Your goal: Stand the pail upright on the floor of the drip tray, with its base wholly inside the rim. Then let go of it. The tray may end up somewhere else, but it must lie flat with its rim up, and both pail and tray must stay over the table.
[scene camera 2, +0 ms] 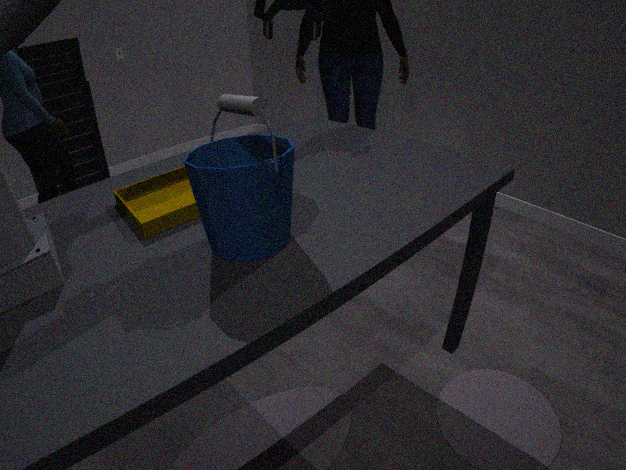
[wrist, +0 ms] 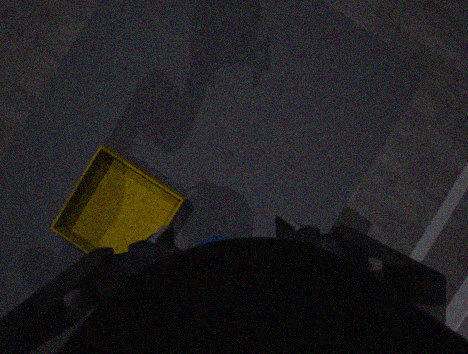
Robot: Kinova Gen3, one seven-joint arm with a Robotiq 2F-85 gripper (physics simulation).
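Pixels of known places: gripper, fingertip midpoint: [scene camera 2: 291,39] [wrist: 225,232]; arm's base at its link origin: [scene camera 2: 15,251].
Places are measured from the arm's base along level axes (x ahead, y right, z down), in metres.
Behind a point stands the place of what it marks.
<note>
The blue pail [scene camera 2: 245,207] {y 0.315, x 0.331, z -0.036 m} stands upright on the table, outside the tray, and hides the tray's right part in the scene view. Its wire handle stands up with a pale grip [scene camera 2: 237,104] {y 0.263, x 0.377, z -0.182 m}. In the wrist view a thin sliver of the pail [wrist: 215,240] {y 0.216, x 0.447, z 0.030 m} shows at the edge of the dark gripper body. The yellow drip tray [scene camera 2: 166,201] {y -0.052, x 0.368, z 0.064 m} [wrist: 127,202] {y -0.044, x 0.424, z 0.064 m} lies flat with its rim up and is empty where it shows. My gripper [scene camera 2: 292,31] {y 0.201, x 0.571, z -0.278 m} [wrist: 225,232] {y 0.201, x 0.571, z -0.278 m} is open and empty, high above the table; its fingers show at the top of the scene view, apart from the pail.
The grey table [scene camera 2: 404,166] {y 0.291, x 0.891, z 0.068 m} has a dark near edge [scene camera 2: 323,308] {y 0.459, x 0.335, z 0.086 m}, with the pail's shadow reaching towards it. One person [scene camera 2: 351,60] stands beyond the table and another [scene camera 2: 22,101] stands at the left. A dark slatted panel [scene camera 2: 75,116] is behind, at the left.
</note>
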